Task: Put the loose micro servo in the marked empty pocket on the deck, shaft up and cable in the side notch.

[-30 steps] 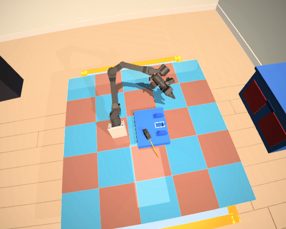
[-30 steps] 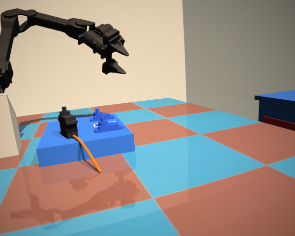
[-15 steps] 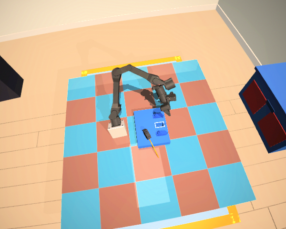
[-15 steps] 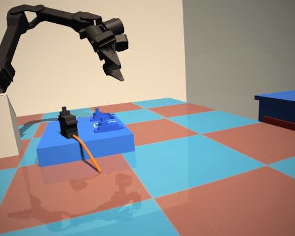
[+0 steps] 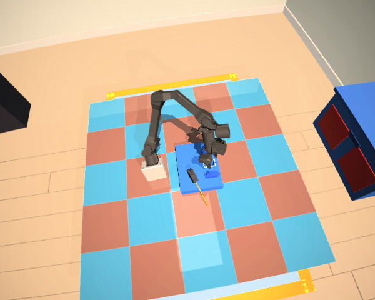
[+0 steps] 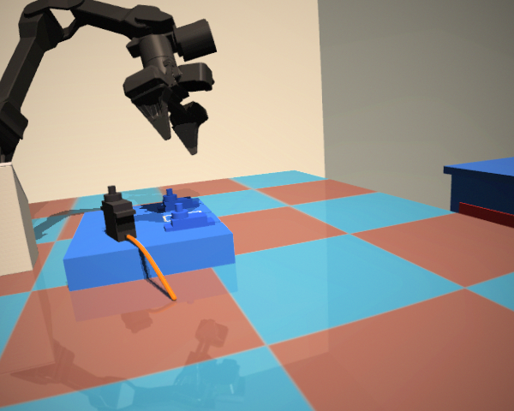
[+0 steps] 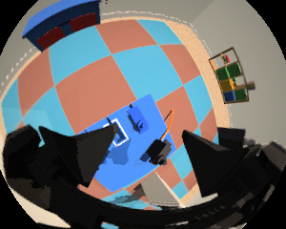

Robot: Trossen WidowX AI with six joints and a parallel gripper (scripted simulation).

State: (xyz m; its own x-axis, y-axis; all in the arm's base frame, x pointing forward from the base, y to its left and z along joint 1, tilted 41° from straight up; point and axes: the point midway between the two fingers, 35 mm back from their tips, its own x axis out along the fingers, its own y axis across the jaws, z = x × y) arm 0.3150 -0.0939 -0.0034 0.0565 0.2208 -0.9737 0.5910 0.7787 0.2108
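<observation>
Right now my gripper tip is 110 mm past the blue deck, 70 mm to the right of it and 150 mm above it.
</observation>
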